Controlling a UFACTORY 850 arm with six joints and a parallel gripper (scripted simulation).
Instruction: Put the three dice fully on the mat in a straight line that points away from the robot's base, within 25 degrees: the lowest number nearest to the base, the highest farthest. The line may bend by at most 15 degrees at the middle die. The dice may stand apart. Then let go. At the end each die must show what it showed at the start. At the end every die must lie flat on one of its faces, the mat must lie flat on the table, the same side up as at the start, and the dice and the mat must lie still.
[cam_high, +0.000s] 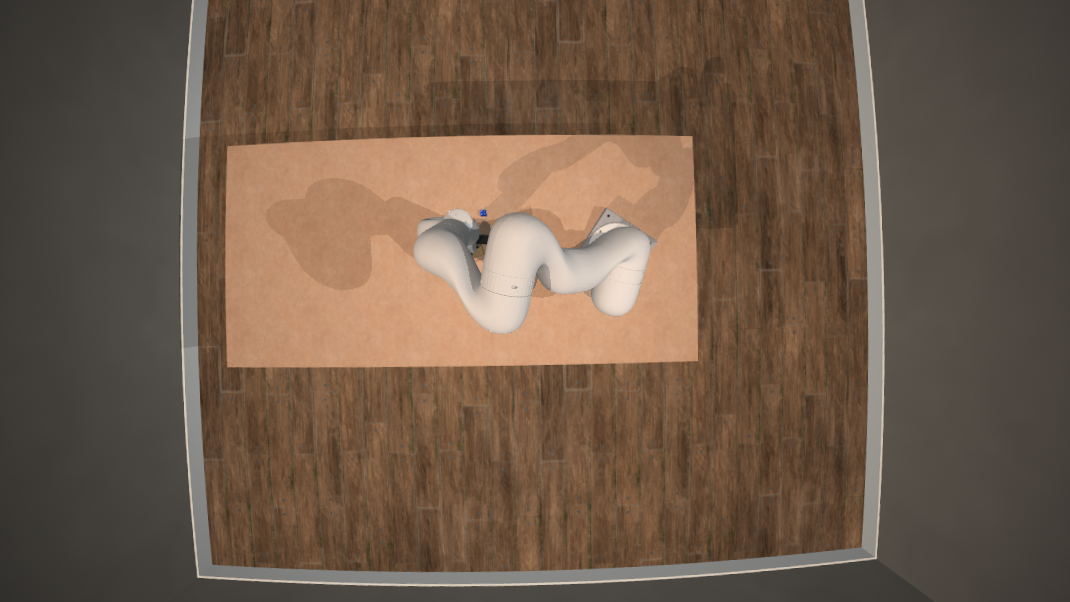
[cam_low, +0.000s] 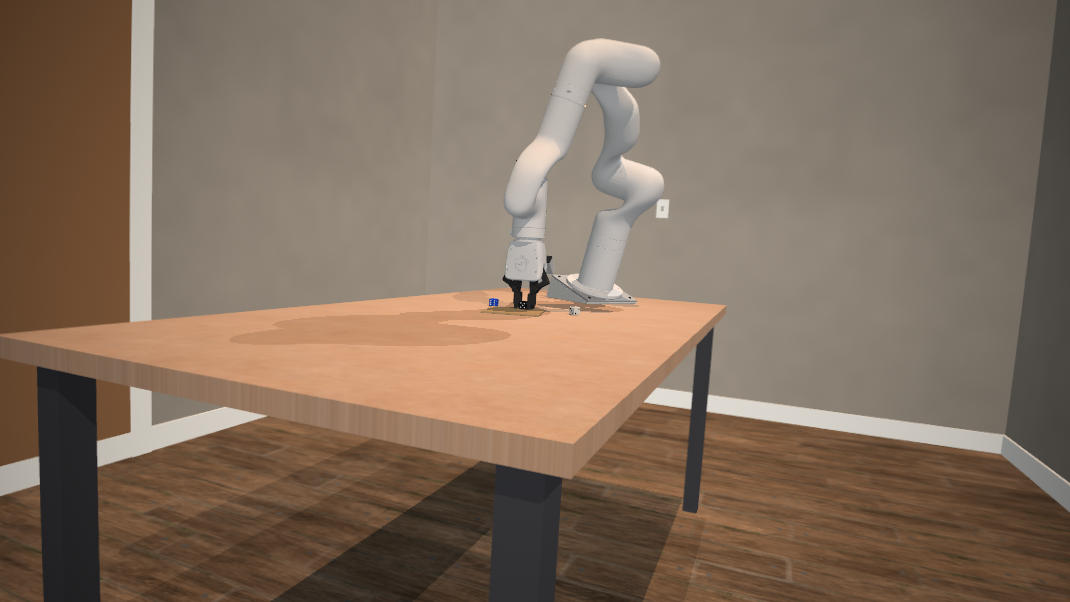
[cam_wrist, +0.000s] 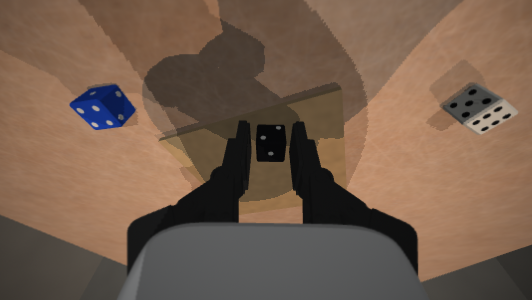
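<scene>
Now: the black die 10 mm below my hand. From my hand the other things lie so: blue die (110 mm to the right, 20 mm below, 20 mm behind); white die (130 mm to the left, 40 mm behind, 20 mm below); mat (50 mm ahead, 20 mm below).
</scene>
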